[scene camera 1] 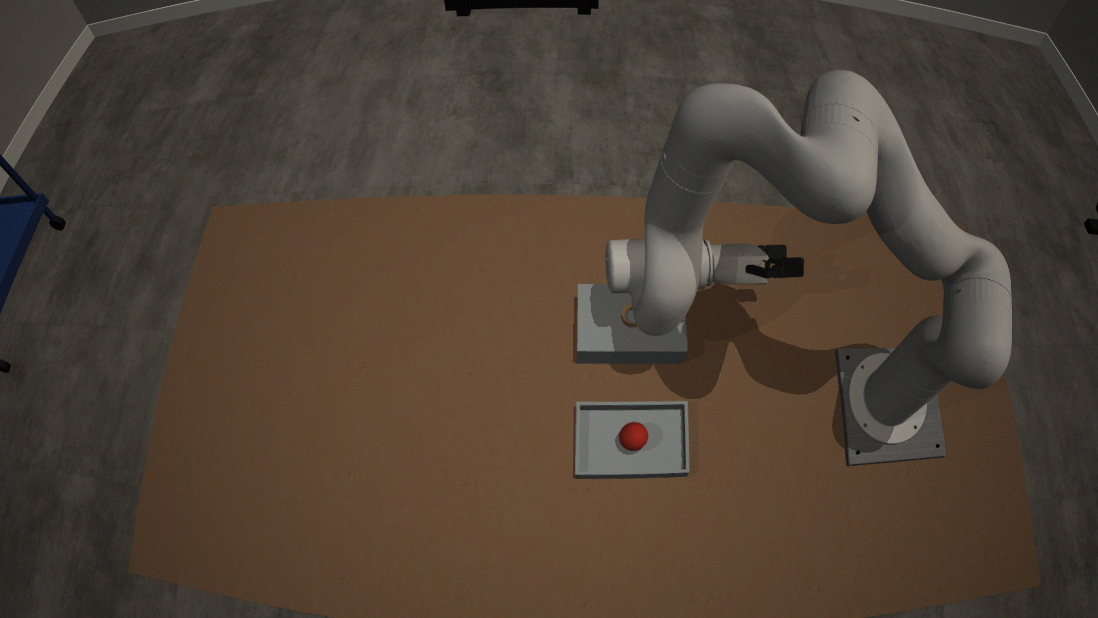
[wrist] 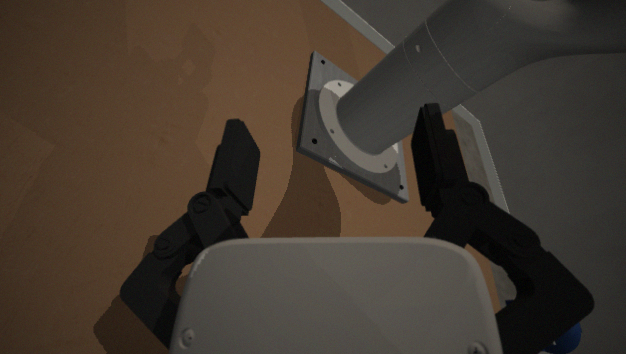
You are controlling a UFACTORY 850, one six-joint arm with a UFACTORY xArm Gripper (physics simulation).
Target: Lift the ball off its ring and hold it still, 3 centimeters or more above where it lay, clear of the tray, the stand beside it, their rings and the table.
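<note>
A red ball [scene camera 1: 633,436] sits near the middle of the grey tray [scene camera 1: 631,473] in the scene view; a ring under it cannot be seen. The grey stand [scene camera 1: 631,356] is a raised block behind the tray, with an orange ring [scene camera 1: 626,320] on its top, partly hidden by the arm. My gripper [scene camera 1: 795,258] [wrist: 330,129] is open, with nothing between its fingers. It is up and to the right of the stand, pointing sideways toward the right. The ball, tray and stand do not show in the wrist view.
The robot's base plate [scene camera 1: 895,452] [wrist: 310,120] is bolted at the right of the brown table [scene camera 1: 384,345] [wrist: 100,150]. The arm arches over the table's back right and over part of the stand. A blue cart [scene camera 1: 42,201] stands off the table at the left.
</note>
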